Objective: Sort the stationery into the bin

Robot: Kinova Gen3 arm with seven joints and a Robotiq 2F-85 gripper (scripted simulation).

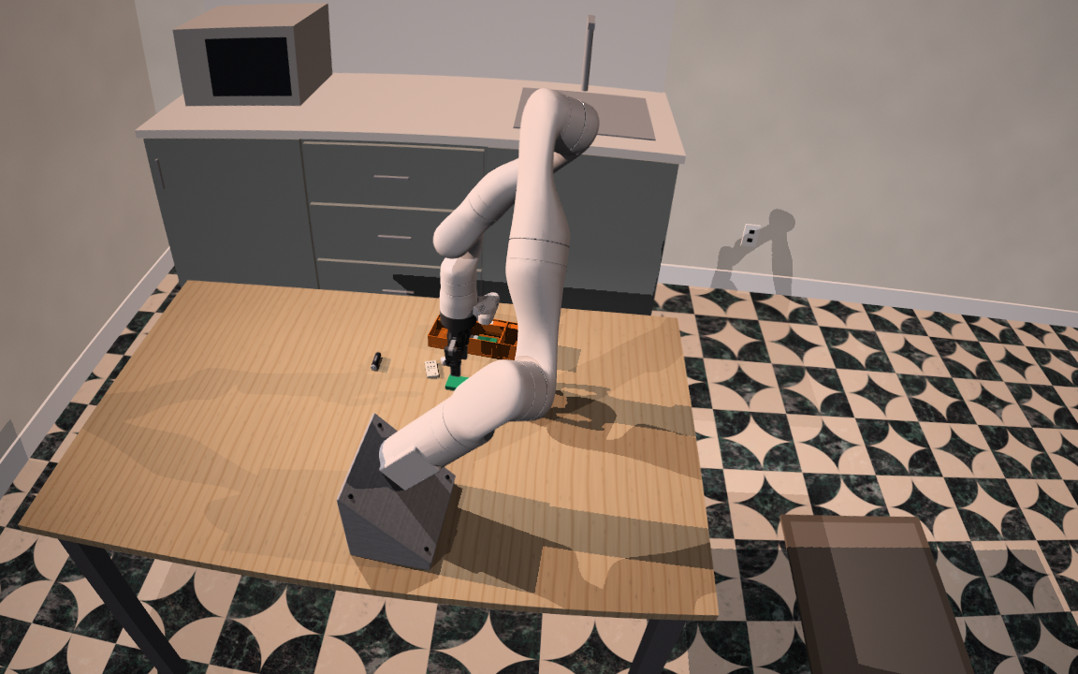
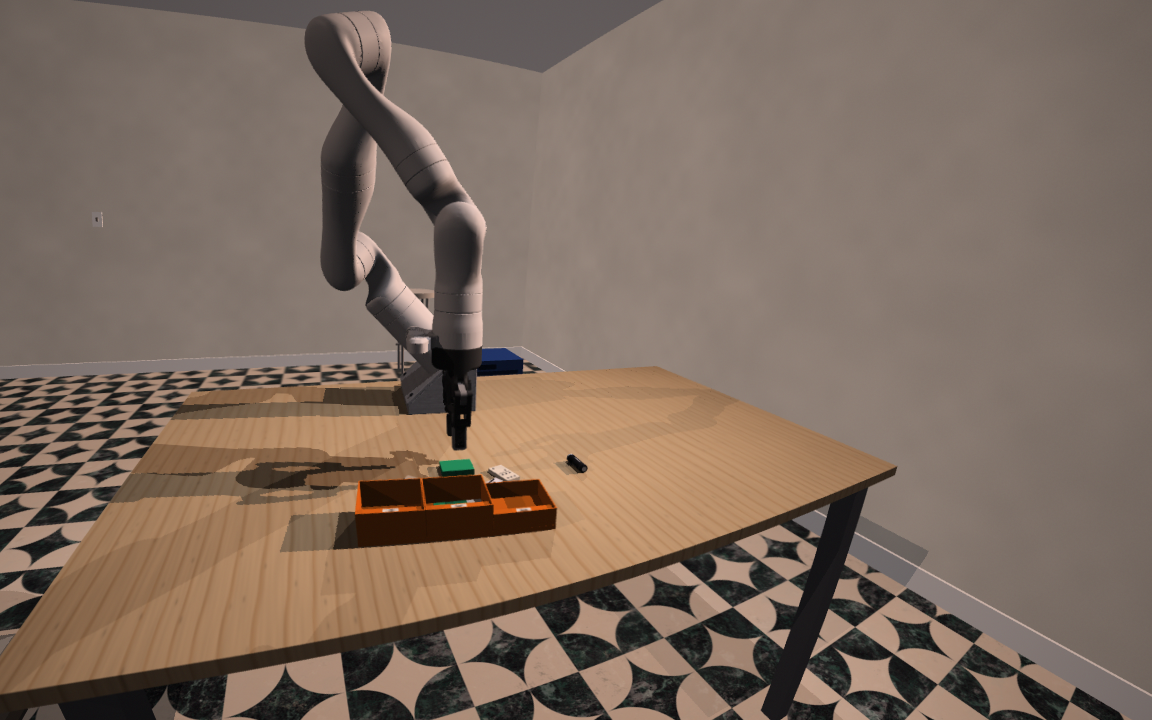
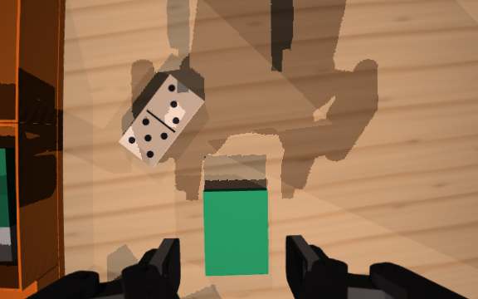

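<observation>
Right now the green block is 6 cm below my hand. The rest, counted from my hand: orange three-compartment bin 15 cm ahead, 4 cm below, 3 cm to the right; then white pencil sharpener 7 cm ahead, 6 cm below, 4 cm to the left; then green-and-white eraser 14 cm ahead, 5 cm below, 1 cm to the right.
</observation>
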